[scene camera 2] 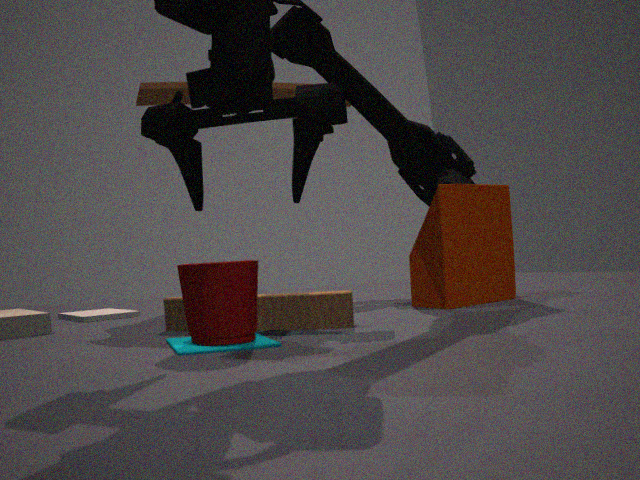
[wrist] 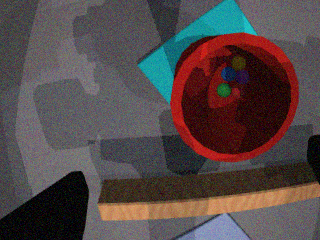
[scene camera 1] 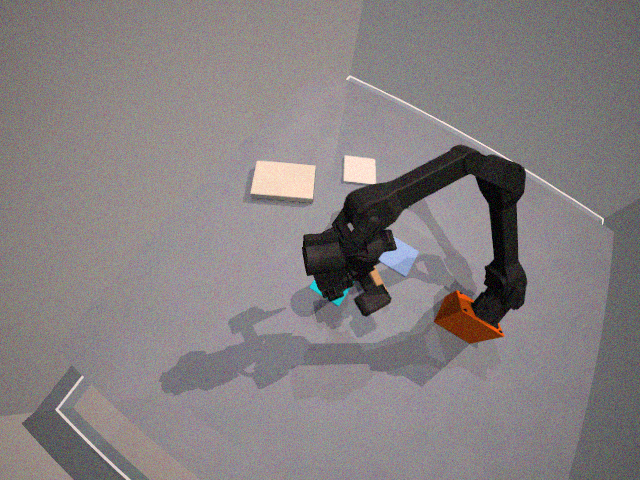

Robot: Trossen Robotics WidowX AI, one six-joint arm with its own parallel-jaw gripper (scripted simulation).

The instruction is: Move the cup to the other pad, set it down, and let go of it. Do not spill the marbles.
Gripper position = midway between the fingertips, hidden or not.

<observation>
My gripper (scene camera 2: 246, 206) is open and holds nothing. Also in view: a red cup (scene camera 2: 220, 299) and a pale blue pad (scene camera 1: 400, 260).
The red cup also shows in the wrist view (wrist: 226, 129). My gripper is seen too in the wrist view (wrist: 201, 166) and in scene camera 1 (scene camera 1: 347, 279).
</observation>
